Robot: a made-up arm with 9 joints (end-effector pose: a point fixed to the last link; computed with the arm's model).
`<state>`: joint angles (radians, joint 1 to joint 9).
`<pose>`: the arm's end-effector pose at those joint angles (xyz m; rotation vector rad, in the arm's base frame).
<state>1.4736 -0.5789 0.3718 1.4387 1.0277 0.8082 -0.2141 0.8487 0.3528</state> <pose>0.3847 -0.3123 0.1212 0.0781 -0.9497 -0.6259</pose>
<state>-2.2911 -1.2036 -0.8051 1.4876 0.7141 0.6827 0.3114 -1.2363 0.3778</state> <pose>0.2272 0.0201 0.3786 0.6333 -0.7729 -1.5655</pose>
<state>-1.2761 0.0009 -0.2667 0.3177 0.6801 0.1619 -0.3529 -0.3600 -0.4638</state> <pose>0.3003 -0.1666 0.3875 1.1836 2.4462 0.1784</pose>
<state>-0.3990 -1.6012 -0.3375 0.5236 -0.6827 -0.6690 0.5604 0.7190 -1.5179</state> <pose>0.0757 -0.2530 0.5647 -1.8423 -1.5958 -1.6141</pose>
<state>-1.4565 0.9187 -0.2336 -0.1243 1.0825 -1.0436 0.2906 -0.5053 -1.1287</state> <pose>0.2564 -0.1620 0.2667 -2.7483 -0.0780 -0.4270</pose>
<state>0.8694 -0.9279 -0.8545 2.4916 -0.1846 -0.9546 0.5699 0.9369 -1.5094</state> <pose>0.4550 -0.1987 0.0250 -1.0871 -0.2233 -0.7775</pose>
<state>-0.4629 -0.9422 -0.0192 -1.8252 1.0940 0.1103 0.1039 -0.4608 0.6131</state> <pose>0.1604 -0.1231 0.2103 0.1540 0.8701 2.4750</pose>
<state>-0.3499 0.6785 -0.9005 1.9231 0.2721 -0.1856 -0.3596 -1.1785 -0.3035</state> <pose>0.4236 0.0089 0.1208 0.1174 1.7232 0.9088</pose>
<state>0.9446 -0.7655 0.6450 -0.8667 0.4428 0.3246 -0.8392 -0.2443 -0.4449</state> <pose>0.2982 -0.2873 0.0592 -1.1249 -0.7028 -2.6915</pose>
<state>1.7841 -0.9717 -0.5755 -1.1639 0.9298 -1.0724 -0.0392 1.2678 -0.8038</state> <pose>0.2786 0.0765 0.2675 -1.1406 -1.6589 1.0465</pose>
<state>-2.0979 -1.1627 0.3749 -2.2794 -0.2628 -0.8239 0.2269 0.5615 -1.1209</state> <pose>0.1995 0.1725 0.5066 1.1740 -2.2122 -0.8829</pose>
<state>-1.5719 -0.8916 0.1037 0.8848 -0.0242 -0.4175 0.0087 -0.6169 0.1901</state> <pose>0.2220 0.0406 0.5148 0.2940 1.4675 -0.9495</pose>
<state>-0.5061 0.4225 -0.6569 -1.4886 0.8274 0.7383 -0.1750 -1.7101 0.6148</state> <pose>0.3753 -0.0172 0.0357 0.6670 1.5513 2.0933</pose>
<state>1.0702 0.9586 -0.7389 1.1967 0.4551 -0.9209 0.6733 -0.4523 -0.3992</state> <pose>0.3442 0.0774 0.2915 -0.0054 -0.5037 -1.6633</pose>
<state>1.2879 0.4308 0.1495 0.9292 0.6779 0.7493 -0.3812 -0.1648 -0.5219</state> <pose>0.4622 -0.2046 0.2903 0.1761 -2.5221 -1.3094</pose>
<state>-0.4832 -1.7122 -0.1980 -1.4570 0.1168 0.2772 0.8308 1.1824 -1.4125</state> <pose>-0.1062 -0.2644 0.3602 -0.1172 -1.7734 -1.7210</pose>
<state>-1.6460 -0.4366 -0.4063 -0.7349 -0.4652 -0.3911 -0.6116 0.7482 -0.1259</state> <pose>0.4428 -0.0959 0.5988 -1.8928 2.0270 0.3453</pose>
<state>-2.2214 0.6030 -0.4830 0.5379 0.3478 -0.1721 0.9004 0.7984 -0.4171</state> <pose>0.4794 -0.0602 0.2799 -2.1914 -1.4415 0.0751</pose>
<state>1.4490 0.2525 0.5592 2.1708 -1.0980 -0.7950 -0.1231 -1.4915 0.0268</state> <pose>0.5112 0.0834 0.3517 -0.8208 1.2136 1.9216</pose>
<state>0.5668 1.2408 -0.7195 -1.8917 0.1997 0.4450 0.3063 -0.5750 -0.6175</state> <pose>0.3197 0.2959 0.2533 0.5791 0.5401 -0.6945</pose>
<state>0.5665 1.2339 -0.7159 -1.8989 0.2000 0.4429 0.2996 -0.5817 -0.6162</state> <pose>0.3205 0.2944 0.2532 0.5688 0.5469 -0.7010</pose>
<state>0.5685 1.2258 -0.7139 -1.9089 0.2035 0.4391 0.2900 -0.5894 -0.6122</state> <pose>0.3200 0.2928 0.2542 0.5606 0.5607 -0.7067</pose>
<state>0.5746 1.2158 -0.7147 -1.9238 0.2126 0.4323 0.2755 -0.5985 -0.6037</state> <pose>0.3168 0.2910 0.2571 0.5567 0.5866 -0.7103</pose>
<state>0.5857 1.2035 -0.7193 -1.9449 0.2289 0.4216 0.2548 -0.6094 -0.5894</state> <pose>0.3105 0.2886 0.2625 0.5578 0.6277 -0.7105</pose>
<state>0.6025 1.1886 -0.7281 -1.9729 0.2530 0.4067 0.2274 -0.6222 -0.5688</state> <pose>0.3009 0.2853 0.2708 0.5638 0.6854 -0.7055</pose>
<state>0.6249 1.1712 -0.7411 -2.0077 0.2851 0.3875 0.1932 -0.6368 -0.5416</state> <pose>0.2882 0.2802 0.2820 0.5738 0.7590 -0.6938</pose>
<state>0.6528 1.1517 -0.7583 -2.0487 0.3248 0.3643 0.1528 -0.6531 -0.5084</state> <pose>0.2729 0.2726 0.2957 0.5865 0.8463 -0.6725</pose>
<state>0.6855 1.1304 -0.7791 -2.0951 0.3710 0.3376 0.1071 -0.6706 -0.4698</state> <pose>0.2560 0.2618 0.3111 0.6003 0.9439 -0.6402</pose>
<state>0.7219 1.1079 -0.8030 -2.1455 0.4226 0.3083 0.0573 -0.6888 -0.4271</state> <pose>0.2383 0.2475 0.3270 0.6138 1.0468 -0.5956</pose>
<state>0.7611 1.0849 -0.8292 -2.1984 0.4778 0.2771 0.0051 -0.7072 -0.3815</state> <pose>0.2208 0.2298 0.3420 0.6261 1.1499 -0.5385</pose>
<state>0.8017 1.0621 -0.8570 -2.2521 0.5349 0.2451 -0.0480 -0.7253 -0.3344</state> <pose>0.2041 0.2096 0.3546 0.6369 1.2480 -0.4705</pose>
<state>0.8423 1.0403 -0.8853 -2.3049 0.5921 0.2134 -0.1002 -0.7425 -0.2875</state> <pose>0.1888 0.1882 0.3638 0.6463 1.3364 -0.3946</pose>
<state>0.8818 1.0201 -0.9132 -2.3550 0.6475 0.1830 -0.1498 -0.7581 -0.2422</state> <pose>0.1751 0.1672 0.3693 0.6553 1.4127 -0.3148</pose>
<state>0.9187 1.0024 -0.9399 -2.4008 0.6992 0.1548 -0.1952 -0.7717 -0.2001</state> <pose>0.1629 0.1482 0.3714 0.6640 1.4751 -0.2354</pose>
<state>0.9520 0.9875 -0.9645 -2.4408 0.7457 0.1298 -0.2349 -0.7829 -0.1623</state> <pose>0.1524 0.1320 0.3710 0.6731 1.5241 -0.1612</pose>
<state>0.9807 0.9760 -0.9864 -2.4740 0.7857 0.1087 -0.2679 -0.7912 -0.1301</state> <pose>0.1433 0.1194 0.3691 0.6827 1.5612 -0.0954</pose>
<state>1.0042 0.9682 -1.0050 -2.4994 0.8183 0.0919 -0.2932 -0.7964 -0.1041</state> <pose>0.1356 0.1102 0.3667 0.6926 1.5881 -0.0408</pose>
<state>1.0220 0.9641 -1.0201 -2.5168 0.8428 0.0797 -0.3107 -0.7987 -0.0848</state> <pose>0.1293 0.1042 0.3647 0.7021 1.6068 0.0012</pose>
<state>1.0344 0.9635 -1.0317 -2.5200 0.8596 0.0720 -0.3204 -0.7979 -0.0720</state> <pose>0.1241 0.1015 0.3638 0.7114 1.6175 0.0237</pose>
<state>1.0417 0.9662 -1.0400 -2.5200 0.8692 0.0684 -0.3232 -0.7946 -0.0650</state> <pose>0.1202 0.1005 0.3636 0.7199 1.6245 0.0386</pose>
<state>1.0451 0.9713 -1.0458 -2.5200 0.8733 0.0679 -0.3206 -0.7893 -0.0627</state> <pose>0.1176 0.1008 0.3640 0.7282 1.6297 0.0506</pose>
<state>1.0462 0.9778 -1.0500 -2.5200 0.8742 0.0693 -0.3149 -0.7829 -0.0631</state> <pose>0.1156 0.1017 0.3647 0.7361 1.6338 0.0606</pose>
